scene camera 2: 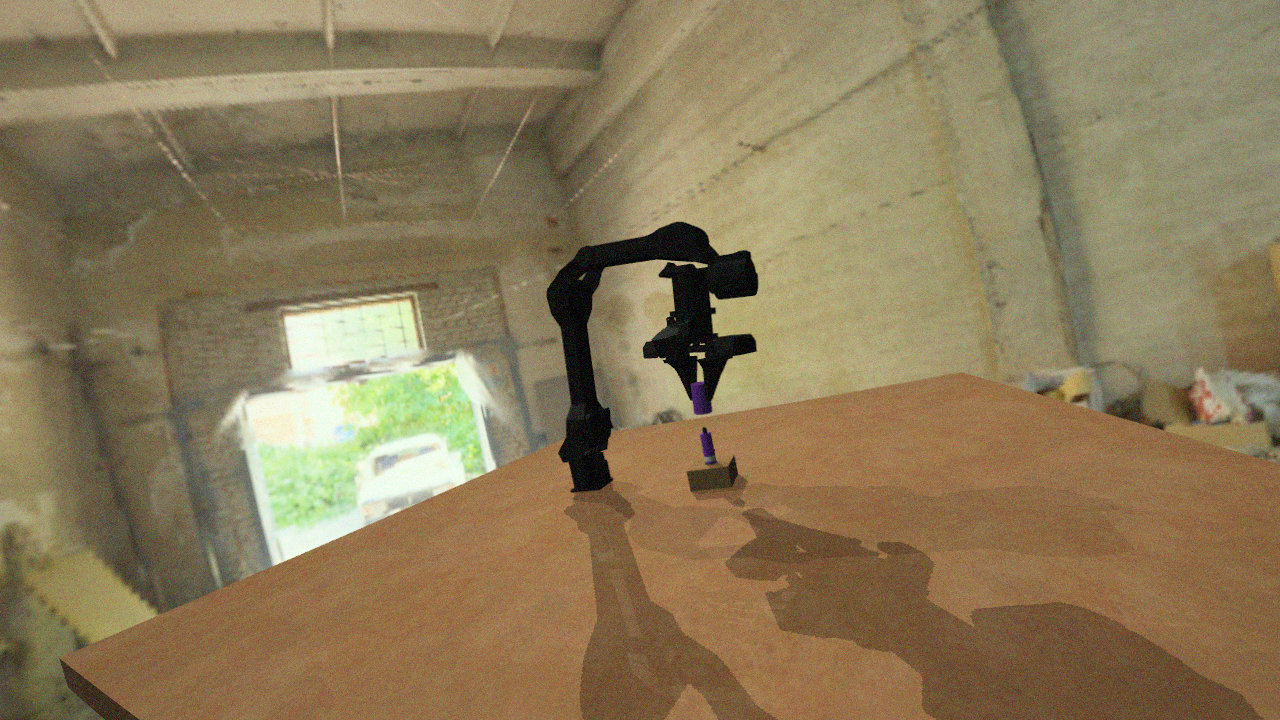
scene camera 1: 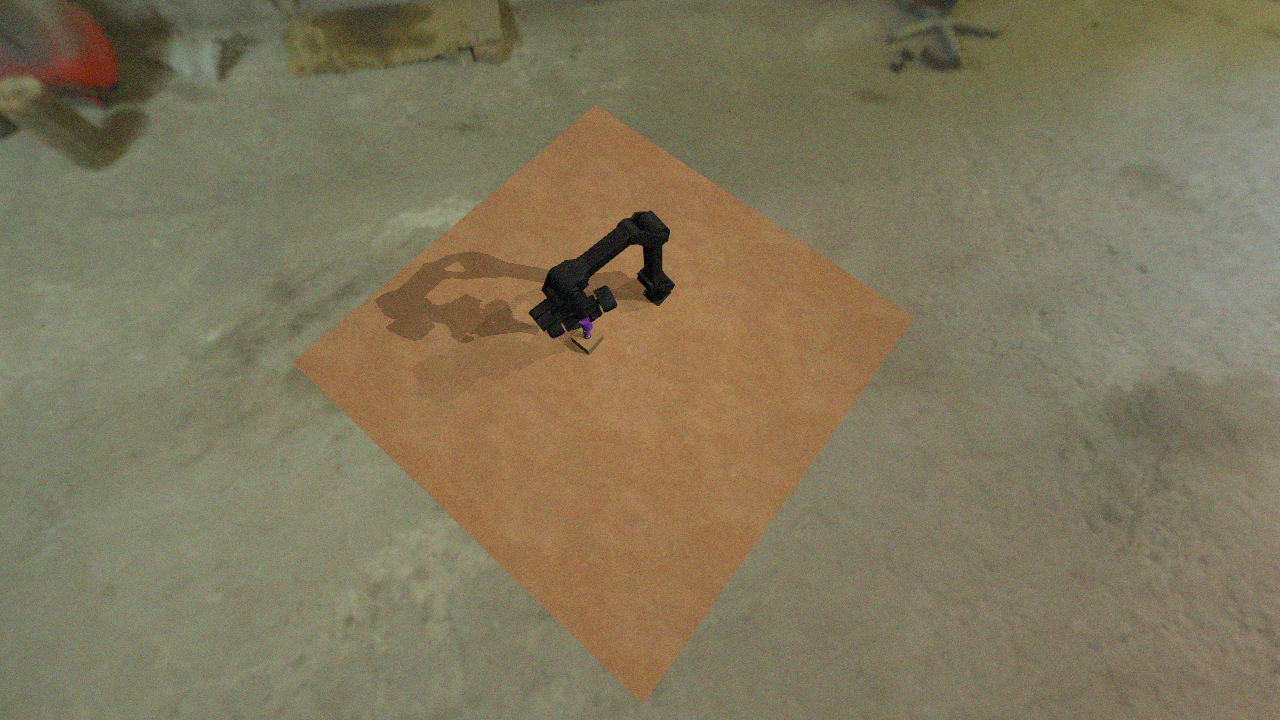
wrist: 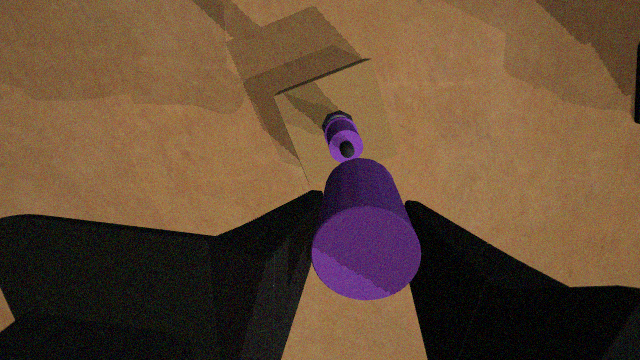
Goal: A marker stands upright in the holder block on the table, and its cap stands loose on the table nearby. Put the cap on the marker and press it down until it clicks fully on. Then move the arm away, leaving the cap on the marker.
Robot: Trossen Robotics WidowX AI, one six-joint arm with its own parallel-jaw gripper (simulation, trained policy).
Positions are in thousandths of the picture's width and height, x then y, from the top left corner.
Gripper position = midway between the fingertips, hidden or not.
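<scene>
The gripper is visible in scene camera 1 (457,449), in scene camera 2 (548,556) and in the wrist view (566,576).
</scene>
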